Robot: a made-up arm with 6 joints.
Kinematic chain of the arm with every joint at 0, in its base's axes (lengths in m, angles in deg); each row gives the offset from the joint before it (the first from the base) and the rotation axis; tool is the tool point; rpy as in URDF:
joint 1: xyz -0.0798 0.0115 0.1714 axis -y
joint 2: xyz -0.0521 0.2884 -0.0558 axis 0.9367 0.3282 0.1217
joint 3: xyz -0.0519 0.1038 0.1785 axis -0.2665 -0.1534 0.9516
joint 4: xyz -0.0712 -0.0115 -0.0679 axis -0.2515 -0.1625 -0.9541
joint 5: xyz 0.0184 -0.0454 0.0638 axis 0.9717 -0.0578 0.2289
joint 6: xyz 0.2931 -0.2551 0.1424 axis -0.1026 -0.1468 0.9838
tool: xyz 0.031 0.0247 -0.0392 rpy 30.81 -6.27 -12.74
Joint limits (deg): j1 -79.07..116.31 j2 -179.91..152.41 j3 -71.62..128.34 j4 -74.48..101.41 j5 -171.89..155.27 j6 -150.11..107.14
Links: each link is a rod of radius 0.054 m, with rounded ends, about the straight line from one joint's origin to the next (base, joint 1, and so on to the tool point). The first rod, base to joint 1, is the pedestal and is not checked.
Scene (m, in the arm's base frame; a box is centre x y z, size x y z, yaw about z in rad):
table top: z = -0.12
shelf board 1: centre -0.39 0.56 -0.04 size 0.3 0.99 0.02 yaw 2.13
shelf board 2: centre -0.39 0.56 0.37 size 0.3 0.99 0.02 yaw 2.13
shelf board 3: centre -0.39 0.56 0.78 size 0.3 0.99 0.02 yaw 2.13
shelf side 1: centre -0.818 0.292 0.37 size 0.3 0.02 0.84 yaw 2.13
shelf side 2: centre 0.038 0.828 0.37 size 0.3 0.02 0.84 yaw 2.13
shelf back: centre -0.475 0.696 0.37 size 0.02 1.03 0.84 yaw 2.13
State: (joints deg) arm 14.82 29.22 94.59 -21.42 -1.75 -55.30
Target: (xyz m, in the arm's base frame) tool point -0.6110 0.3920 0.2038
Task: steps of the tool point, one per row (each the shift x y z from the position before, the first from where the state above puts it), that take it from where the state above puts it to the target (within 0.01 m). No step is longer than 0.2 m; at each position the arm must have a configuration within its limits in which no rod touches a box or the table.
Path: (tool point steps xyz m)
1: -0.0380 -0.0522 0.0137
2: -0.0434 -0.0700 0.0108
3: -0.0432 -0.0868 0.0007
4: -0.0389 -0.0979 -0.0171
5: -0.1166 -0.0561 -0.0920
6: -0.0721 -0.0481 -0.1299
7: -0.0176 -0.0364 -0.1461
8: -0.0334 0.0306 0.0290
9: -0.0323 0.0387 0.0162
10: -0.0295 0.0450 0.0014
11: -0.0245 0.0500 -0.0149
12: -0.0166 0.0535 -0.0318

